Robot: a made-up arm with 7 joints.
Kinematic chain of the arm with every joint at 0, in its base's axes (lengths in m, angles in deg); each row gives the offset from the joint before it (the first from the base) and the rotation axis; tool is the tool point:
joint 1: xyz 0 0.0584 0 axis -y
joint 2: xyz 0 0.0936 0 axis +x
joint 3: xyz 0 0 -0.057 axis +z
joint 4: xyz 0 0 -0.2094 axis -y
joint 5: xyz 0 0 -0.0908 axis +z
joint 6: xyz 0 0 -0.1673 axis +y
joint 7: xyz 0 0 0 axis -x
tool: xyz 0 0 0
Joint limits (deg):
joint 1: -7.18..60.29
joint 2: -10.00..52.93
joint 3: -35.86..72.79
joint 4: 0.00..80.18
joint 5: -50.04..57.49
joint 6: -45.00..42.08
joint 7: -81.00..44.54
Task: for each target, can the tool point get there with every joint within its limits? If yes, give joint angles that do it. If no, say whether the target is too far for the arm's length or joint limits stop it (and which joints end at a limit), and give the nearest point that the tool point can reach.
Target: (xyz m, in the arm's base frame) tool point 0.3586 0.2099 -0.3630
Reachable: yes | joints 33.27 4.22 11.73 23.47 33.33 33.76 -12.27
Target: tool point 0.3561 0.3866 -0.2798
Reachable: yes | joints 37.00 26.27 8.13 27.00 10.05 22.19 -68.27
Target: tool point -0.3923 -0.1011 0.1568
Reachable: no: joint limits stop it (at a limit: joint 1, joint 2, joint 3, joint 4) | nearest point 0.1695 -0.0486 -0.3034 | short by 0.728 m
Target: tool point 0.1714 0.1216 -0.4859
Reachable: yes | joints 9.93 0.00 -19.66 20.48 42.65 -6.81 -47.70
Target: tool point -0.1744 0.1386 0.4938
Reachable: no: joint limits stop it (at a limit: joint 1, joint 2, joint 4) | nearest point 0.1384 0.5022 0.1387 | short by 0.597 m
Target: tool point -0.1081 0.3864 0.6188
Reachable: no: too far | nearest point 0.1322 0.5054 0.1366 | short by 0.552 m
